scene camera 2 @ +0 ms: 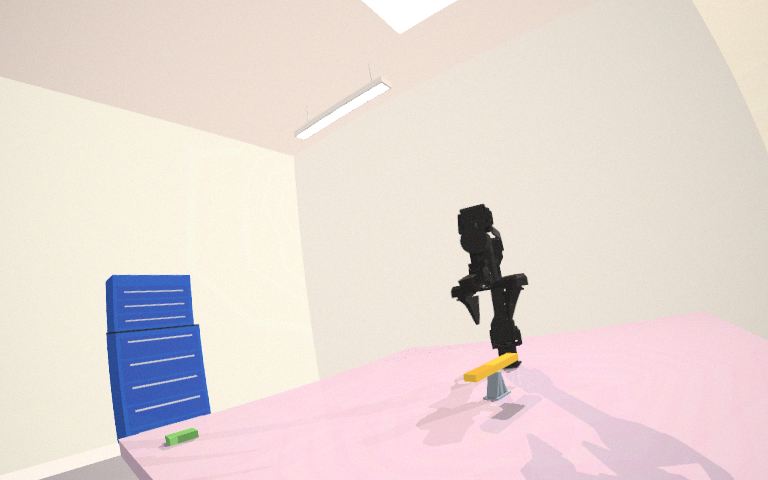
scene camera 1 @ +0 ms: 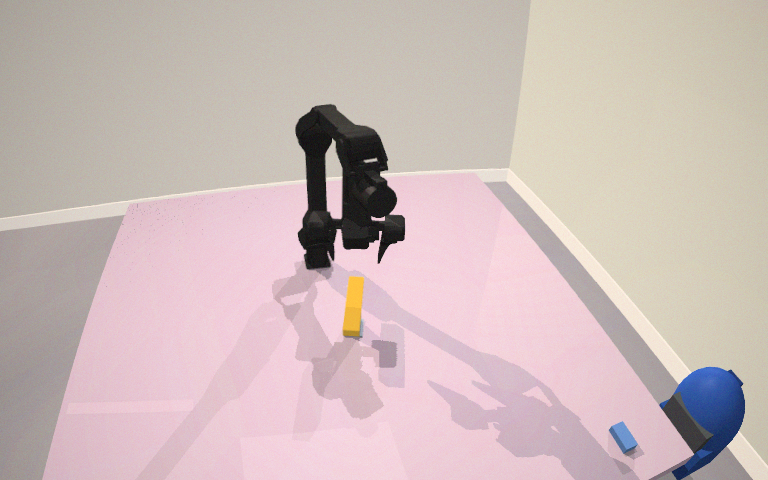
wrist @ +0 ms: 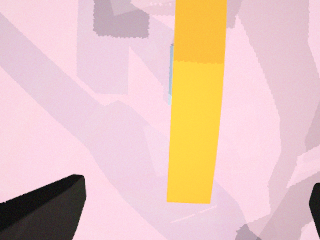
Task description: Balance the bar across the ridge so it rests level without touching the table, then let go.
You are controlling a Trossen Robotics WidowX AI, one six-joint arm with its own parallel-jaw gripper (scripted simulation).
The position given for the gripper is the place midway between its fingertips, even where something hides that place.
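The gripper (scene camera 1: 355, 261) is open and it's holding nothing, and you'd also find that gripper in scene camera 2 (scene camera 2: 493, 323) and in the wrist view (wrist: 204, 194). There's a yellow bar (scene camera 1: 351, 327) here too.
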